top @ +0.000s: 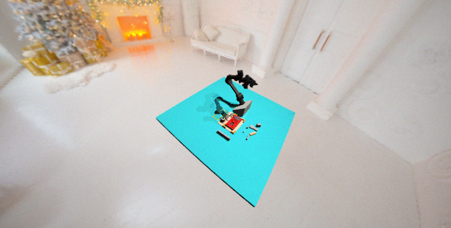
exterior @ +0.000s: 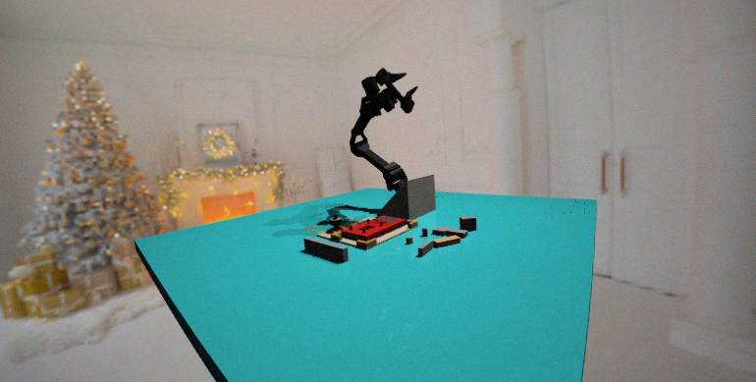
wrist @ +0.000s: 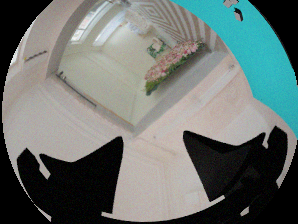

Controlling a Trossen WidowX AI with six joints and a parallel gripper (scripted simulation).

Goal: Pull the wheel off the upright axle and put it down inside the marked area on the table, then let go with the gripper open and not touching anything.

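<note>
Now: the dark wheel 230 mm ahead of my gripper tip, 190 mm to the right of it and 460 mm below it.
</note>
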